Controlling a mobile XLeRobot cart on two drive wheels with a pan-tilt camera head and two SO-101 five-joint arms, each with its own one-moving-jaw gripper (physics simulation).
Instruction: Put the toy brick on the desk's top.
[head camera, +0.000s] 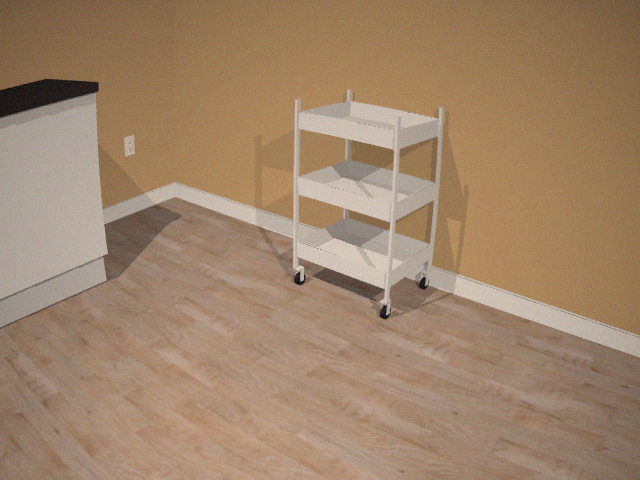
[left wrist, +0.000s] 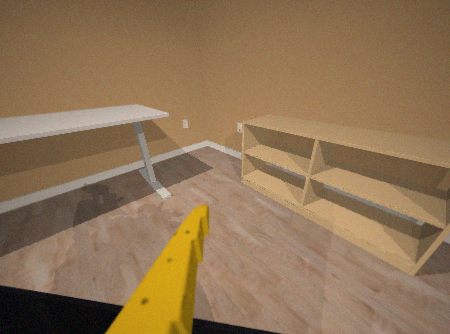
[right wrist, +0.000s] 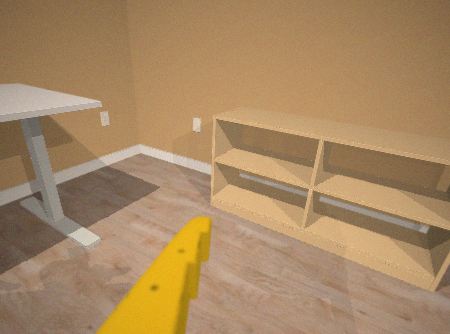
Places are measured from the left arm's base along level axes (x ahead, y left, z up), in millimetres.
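Pixels of known places: left hand, tool point: (left wrist: 208, 216); right hand, tool point: (right wrist: 210, 233).
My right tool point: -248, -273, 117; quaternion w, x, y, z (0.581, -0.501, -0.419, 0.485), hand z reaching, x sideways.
Behind a point stands the place of what it marks, as x, y, z.
The desk (left wrist: 75, 122) {-1075, -1083, -55} (right wrist: 40, 102) {-1323, -841, -55} has a white top on grey legs; part of it shows at the left in both wrist views, beyond the jaws and near a wall. The toy brick does not show in these views. My left gripper (left wrist: 210, 215) {-241, -51, 110} shows one yellow notched jaw in the left wrist view, so it is fully open, with nothing against the jaw. My right gripper (right wrist: 212, 225) {-248, -273, 117} also shows one yellow notched jaw in the right wrist view and is fully open, with nothing against it. Neither gripper shows in the head view.
A white three-tier cart (head camera: 345, 132) {2099, -291, -93} stands on wheels by the wall in the head view. A white cabinet (head camera: 49, 196) {1979, 869, -281} with a dark top stands at the left edge. A low wooden shelf unit (left wrist: 345, 137) {-1215, 504, -165} (right wrist: 330, 131) {-1301, 442, -165} stands right of the desk in both wrist views.
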